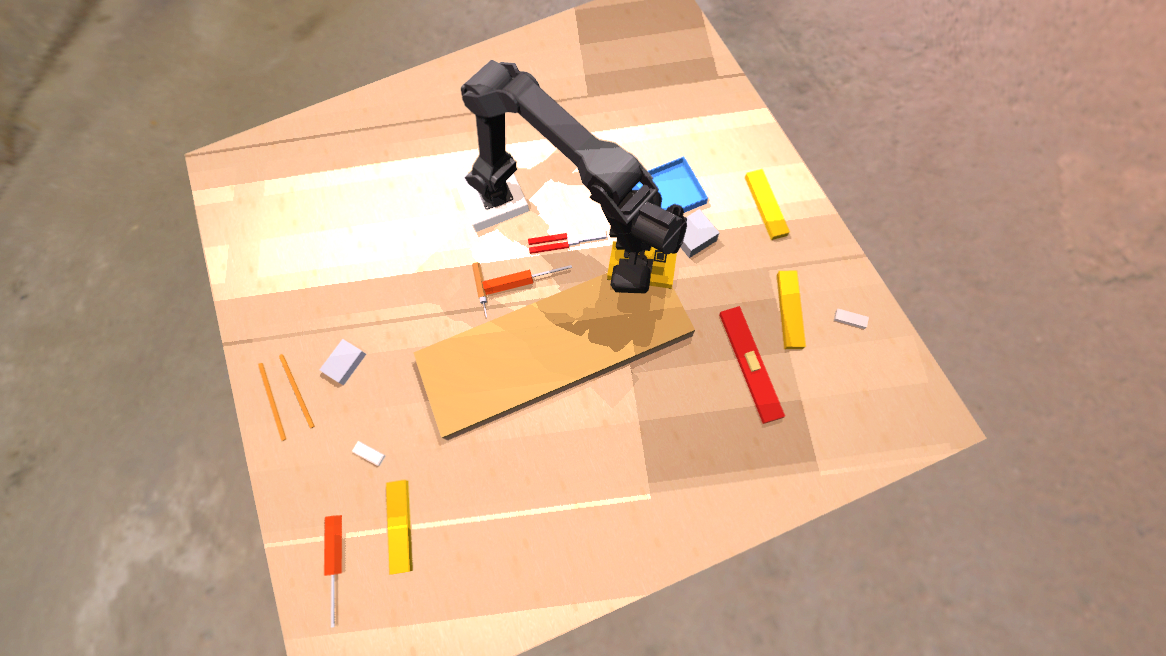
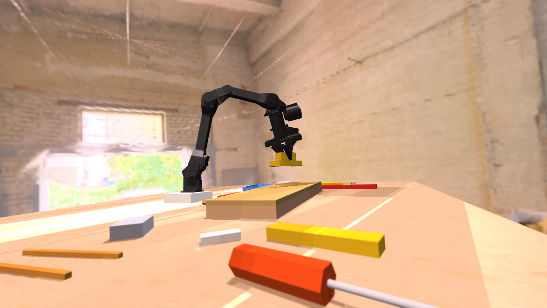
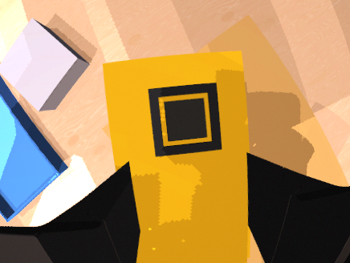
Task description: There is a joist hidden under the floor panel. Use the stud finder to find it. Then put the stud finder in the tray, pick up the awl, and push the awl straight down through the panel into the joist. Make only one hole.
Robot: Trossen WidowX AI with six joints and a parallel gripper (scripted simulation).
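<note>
Now: gripper tip 19 cm past the blue tray, 13 cm to the right of it and 12 cm above it. Also, from my gripper tip: red level 23 cm ahead, 12 cm to the left, 12 cm below; then stud finder 1 cm to the left, 2 cm above; then awl 13 cm behind, 31 cm to the right, 13 cm below.
</note>
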